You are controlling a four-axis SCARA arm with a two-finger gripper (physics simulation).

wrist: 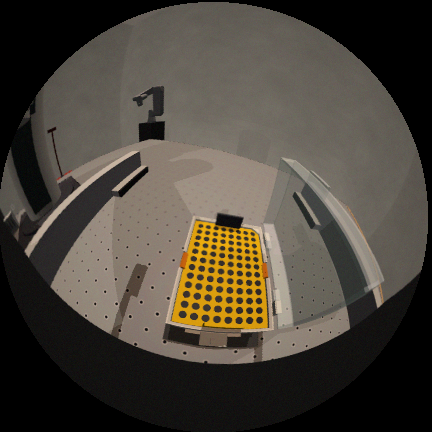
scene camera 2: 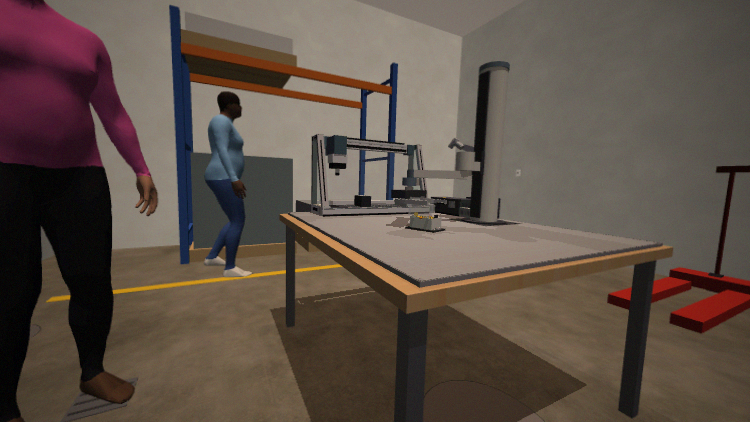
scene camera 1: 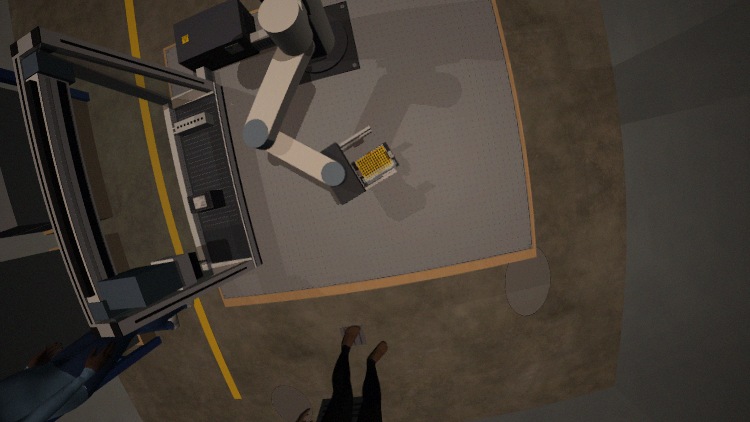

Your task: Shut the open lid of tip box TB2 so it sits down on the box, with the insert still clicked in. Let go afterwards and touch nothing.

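Frame: origin at the arm's base, x up, y left, z back, level; millimetres.
Seen in the pictures: gripper, between the fingertips: (wrist: pixel 223 168) (scene camera 2: pixel 437 202) (scene camera 1: pixel 382 149); arm's base, origin of its link: (wrist: pixel 47 209) (scene camera 2: pixel 483 223) (scene camera 1: pixel 318 45).
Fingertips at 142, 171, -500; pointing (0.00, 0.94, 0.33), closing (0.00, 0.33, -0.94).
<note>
Pixels of each thing's top centre, then the offset from my fingertips to it, as dx, dy, dz. "*": a spot on its surface instead. Level surfaces: height alone.
- table with a yellow perforated insert, centre of its top: (wrist: pixel 229 258) (scene camera 1: pixel 374 162) -55, -40, -32
- clear lid, a spot on its surface: (wrist: pixel 320 265) * -13, -49, -90
- perforated table top, height of its surface: dx -130
- small black block, a spot on its surface: (scene camera 1: pixel 215 200) (scene camera 2: pixel 365 198) * -29, -687, -37
- dark cabinet, a spot on its surface: (scene camera 1: pixel 212 34) * -15, -546, +593
The tip box (scene camera 1: pixel 395 164) (scene camera 2: pixel 425 223) (wrist: pixel 213 339) stands on the table with a yellow perforated insert (scene camera 1: pixel 373 161) (wrist: pixel 225 275) lying level inside its rim. An orange tab shows on each long side in the wrist view. No TB2 label is legible. The clear lid (wrist: pixel 320 265) is open, hinged along the box's right side in the wrist view, raised and leaning outward. My gripper (scene camera 1: pixel 375 155) (wrist: pixel 223 168) is open above the box, its fingers on opposite sides. The right finger shows through the lid; whether they touch I cannot tell. Nothing is between the fingertips.
The perforated table top (scene camera 1: pixel 445 199) (scene camera 2: pixel 498 249) has a wooden edge. A gantry frame (scene camera 1: pixel 133 61) (scene camera 2: pixel 317 173) with a small black block (scene camera 1: pixel 215 200) (scene camera 2: pixel 362 200) stands beside the arm. A dark cabinet (scene camera 1: pixel 212 34) is near the arm's base. Two people are near the table.
</note>
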